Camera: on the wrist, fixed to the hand. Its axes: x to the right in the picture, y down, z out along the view.
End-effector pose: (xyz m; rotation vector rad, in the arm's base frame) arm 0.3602 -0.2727 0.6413 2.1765 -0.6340 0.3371
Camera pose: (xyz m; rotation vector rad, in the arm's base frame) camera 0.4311 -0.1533 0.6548 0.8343 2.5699 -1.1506
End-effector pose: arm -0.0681 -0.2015 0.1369 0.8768 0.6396 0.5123
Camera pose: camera -0.1050 -0.1818 0.0038 -0.7104 1.1977 -2.2840
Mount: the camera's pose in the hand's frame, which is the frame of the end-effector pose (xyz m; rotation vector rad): 0.0264 -0.0937 -0.0999 0.1444 0.0296 -3.1080
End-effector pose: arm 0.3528 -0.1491 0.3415 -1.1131 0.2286 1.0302
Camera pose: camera 0.4718 -0.2217 0.3370 -0.1982 -1.1444 -1.7465
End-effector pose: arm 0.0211 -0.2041 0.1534 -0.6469 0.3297 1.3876
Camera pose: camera 0.1322 -0.2474 0.0810 -0.2861 -0.5756 -1.6107
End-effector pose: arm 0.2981 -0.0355 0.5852 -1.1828 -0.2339 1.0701
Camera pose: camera 0.4287 -0.0765 0.6120 0.2984 -1.2053 -1.6450
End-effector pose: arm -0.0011 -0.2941 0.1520 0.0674 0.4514 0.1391
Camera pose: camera -0.0103 -0.3794 0.0420 -0.5335 0.1470 -2.9301
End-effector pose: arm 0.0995 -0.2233 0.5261 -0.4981 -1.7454 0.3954
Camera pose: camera 0.1807 -0.2890 0.6186 2.1693 -0.5943 -1.5757
